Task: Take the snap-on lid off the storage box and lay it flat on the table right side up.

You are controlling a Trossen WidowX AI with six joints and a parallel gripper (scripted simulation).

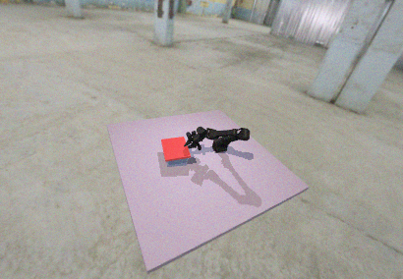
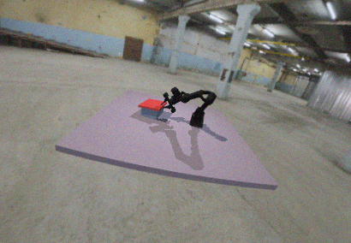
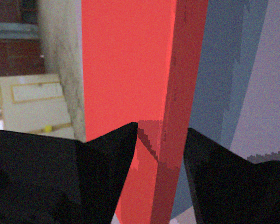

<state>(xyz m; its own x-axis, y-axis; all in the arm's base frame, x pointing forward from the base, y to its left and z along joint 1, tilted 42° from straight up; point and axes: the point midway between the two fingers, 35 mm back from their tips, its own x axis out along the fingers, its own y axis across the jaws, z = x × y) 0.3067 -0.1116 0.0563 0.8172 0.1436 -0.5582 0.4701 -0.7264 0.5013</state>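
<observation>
My gripper tip is now 70 mm short of the lid and 30 mm to the left of it. Also, from my gripper tip: blue-grey storage box 70 mm ahead, 50 mm below, 30 mm to the right.
</observation>
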